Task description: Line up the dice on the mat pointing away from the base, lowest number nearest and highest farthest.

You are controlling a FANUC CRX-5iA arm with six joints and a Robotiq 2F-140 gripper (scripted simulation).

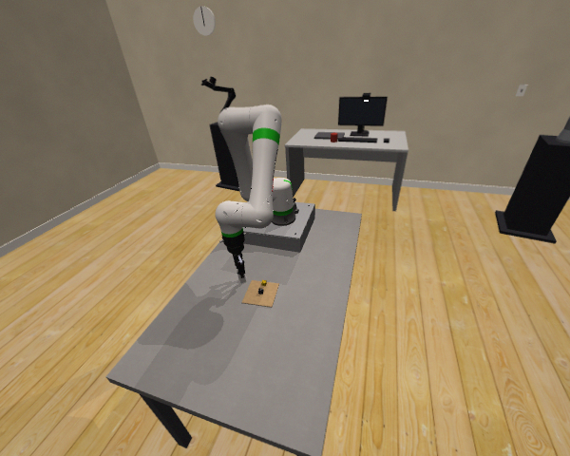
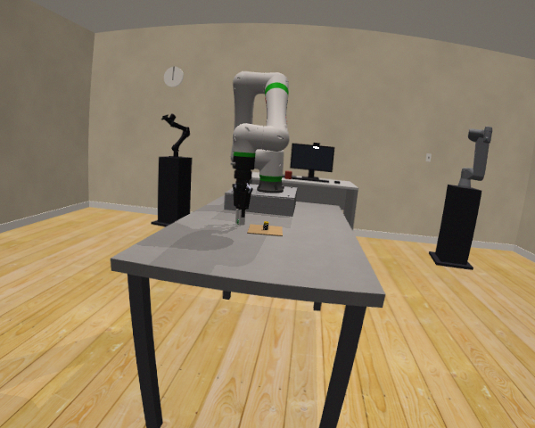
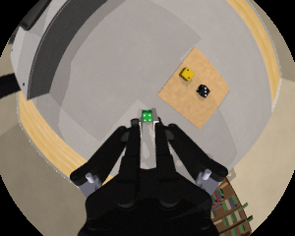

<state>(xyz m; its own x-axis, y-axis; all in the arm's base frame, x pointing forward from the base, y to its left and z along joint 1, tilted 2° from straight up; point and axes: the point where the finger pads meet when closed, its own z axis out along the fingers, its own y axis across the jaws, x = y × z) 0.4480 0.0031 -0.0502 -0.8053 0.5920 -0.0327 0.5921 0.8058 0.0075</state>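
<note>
Right now my hand is 3 cm short of the black die, 13 cm to the right of it and 2 cm above it. Round my hand: tan mat 3 cm ahead, 13 cm to the left, 3 cm below; then green die 2 cm below; then yellow die 2 cm behind, 11 cm to the left, 2 cm below.
</note>
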